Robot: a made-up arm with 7 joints. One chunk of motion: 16 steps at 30 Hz.
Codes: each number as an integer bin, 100 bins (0 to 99) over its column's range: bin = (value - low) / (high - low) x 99, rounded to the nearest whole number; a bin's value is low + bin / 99 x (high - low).
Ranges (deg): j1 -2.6..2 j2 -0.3..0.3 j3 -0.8..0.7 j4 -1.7..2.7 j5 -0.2..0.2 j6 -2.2..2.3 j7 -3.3..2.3
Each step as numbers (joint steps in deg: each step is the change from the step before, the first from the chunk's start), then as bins.
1 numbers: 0.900 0.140 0.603 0.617 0.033 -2.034 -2.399
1 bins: 75 73 93 52 58 4 16
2 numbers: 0.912 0.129 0.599 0.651 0.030 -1.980 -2.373
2 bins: 76 71 92 53 57 5 16
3 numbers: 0.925 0.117 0.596 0.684 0.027 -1.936 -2.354
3 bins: 76 69 92 54 56 6 17
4 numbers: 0.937 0.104 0.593 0.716 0.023 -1.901 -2.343
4 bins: 76 67 92 54 55 7 17
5 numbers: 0.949 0.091 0.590 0.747 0.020 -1.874 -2.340
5 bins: 76 65 92 55 54 7 17
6 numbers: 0.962 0.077 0.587 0.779 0.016 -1.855 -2.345
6 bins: 77 62 92 56 53 8 17
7 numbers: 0.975 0.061 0.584 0.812 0.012 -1.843 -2.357
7 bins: 77 60 91 57 52 8 17
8 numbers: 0.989 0.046 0.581 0.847 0.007 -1.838 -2.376
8 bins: 77 57 91 57 51 8 16
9 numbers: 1.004 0.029 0.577 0.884 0.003 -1.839 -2.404
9 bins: 78 54 91 58 50 8 16
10 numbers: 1.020 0.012 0.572 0.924 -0.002 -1.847 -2.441
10 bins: 78 51 91 59 49 8 15
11 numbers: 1.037 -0.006 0.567 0.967 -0.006 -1.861 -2.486
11 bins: 78 49 90 60 48 7 14
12 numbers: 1.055 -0.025 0.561 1.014 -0.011 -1.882 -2.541
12 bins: 79 45 90 61 47 7 13
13 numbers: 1.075 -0.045 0.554 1.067 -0.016 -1.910 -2.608
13 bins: 79 42 89 62 46 6 12
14 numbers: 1.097 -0.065 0.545 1.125 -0.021 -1.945 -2.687
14 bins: 80 39 89 64 44 6 11
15 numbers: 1.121 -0.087 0.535 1.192 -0.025 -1.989 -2.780
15 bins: 80 35 88 65 43 5 9
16 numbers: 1.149 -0.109 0.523 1.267 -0.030 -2.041 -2.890
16 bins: 81 32 87 67 42 3 7
